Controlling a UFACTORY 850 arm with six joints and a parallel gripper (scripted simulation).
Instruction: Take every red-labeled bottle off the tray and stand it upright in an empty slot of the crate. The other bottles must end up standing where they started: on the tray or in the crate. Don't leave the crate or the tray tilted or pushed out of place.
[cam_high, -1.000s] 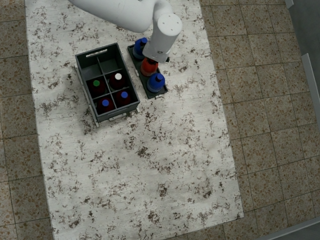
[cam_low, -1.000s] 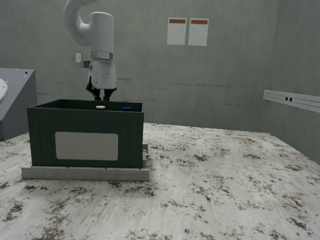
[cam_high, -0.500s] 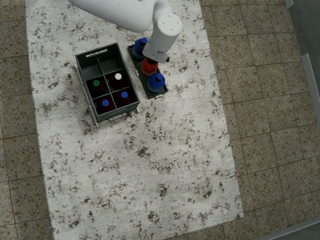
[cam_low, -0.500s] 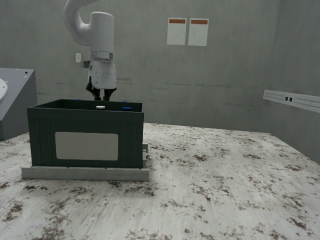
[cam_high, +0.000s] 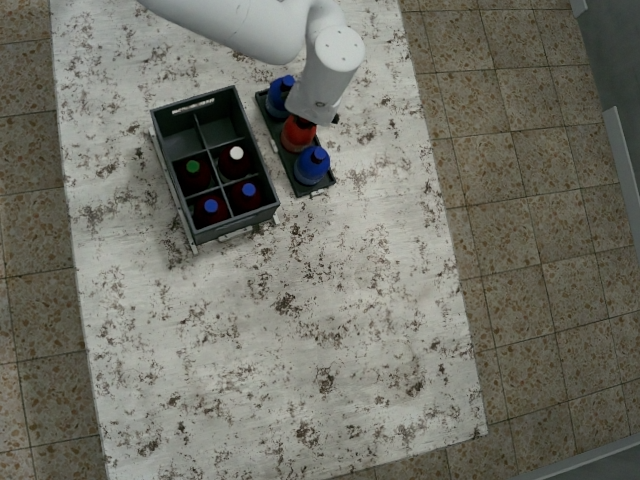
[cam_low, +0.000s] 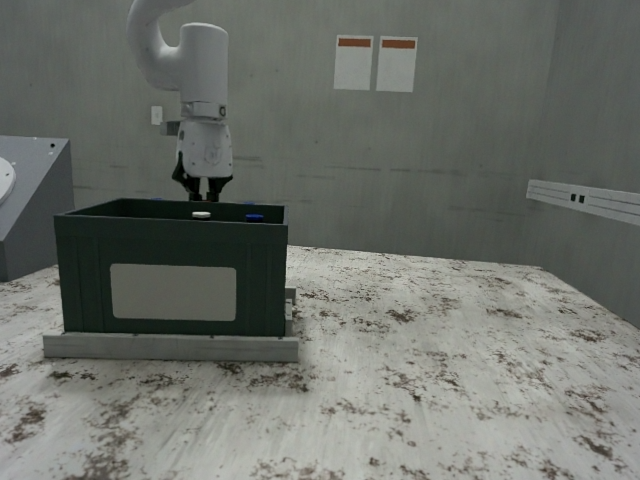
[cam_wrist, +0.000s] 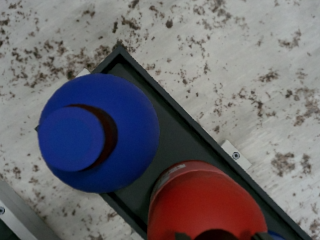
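My hand is 7 cm above the red-labeled bottle. The rest, counted from my hand: tray (14 cm below); then blue bottle (8 cm behind, 7 cm below, 3 cm to the right); then dark crate (20 cm to the right, 9 cm ahead, 7 cm below).
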